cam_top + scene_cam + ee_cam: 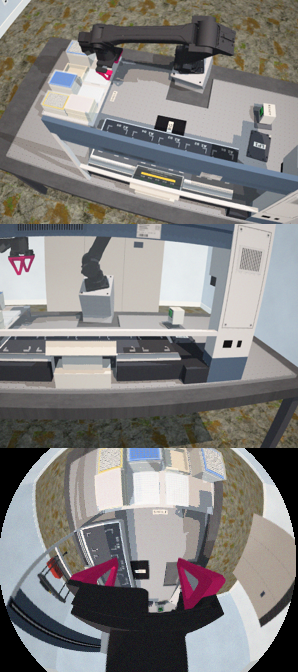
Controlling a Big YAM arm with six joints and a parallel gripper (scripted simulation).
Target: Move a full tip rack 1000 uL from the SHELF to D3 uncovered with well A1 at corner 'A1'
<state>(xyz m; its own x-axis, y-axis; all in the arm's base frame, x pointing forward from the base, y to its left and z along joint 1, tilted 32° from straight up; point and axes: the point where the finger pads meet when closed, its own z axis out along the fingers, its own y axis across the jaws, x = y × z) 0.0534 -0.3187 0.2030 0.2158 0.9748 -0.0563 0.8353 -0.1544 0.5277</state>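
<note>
The blue-framed tip rack is 280 mm behind my hand, 220 mm to the right of it and 170 mm below it. From my hand the other things lie so: pale sealed block 170 mm to the right, 170 mm below, 70 mm ahead; then shelf 240 mm below, 200 mm to the right, 100 mm behind; then clear flat piece 220 mm below, 150 mm to the right, 30 mm behind.
</note>
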